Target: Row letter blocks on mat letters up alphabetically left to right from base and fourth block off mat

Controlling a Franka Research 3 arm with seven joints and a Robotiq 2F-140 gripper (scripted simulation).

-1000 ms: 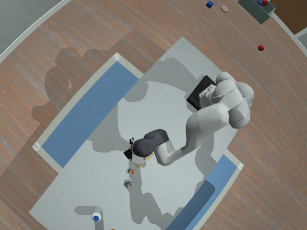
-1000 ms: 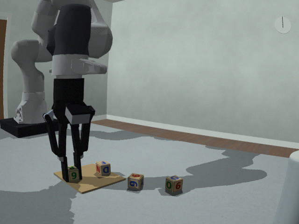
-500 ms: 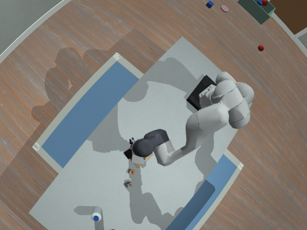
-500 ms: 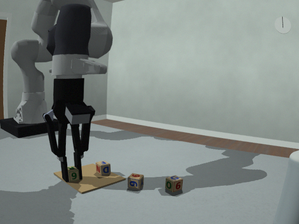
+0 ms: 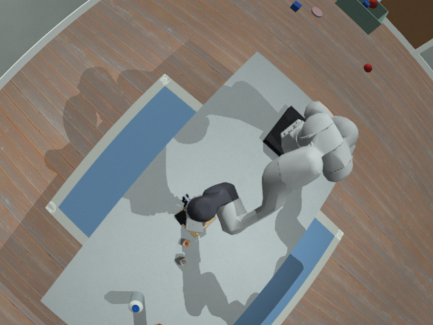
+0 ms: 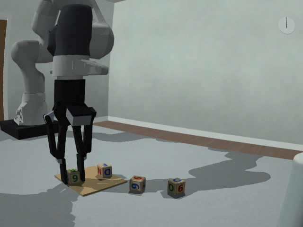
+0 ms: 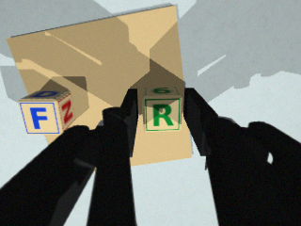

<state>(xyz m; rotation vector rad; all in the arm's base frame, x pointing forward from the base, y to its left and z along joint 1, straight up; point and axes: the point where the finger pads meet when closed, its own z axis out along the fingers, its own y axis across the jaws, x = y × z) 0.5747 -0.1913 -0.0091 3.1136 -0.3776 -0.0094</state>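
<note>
Right now the tan mat is 10 mm ahead of my hand, 50 mm to the left of it and 40 mm below it. Round my hand: block: 20 mm ahead, 90 mm to the left, 20 mm below.
</note>
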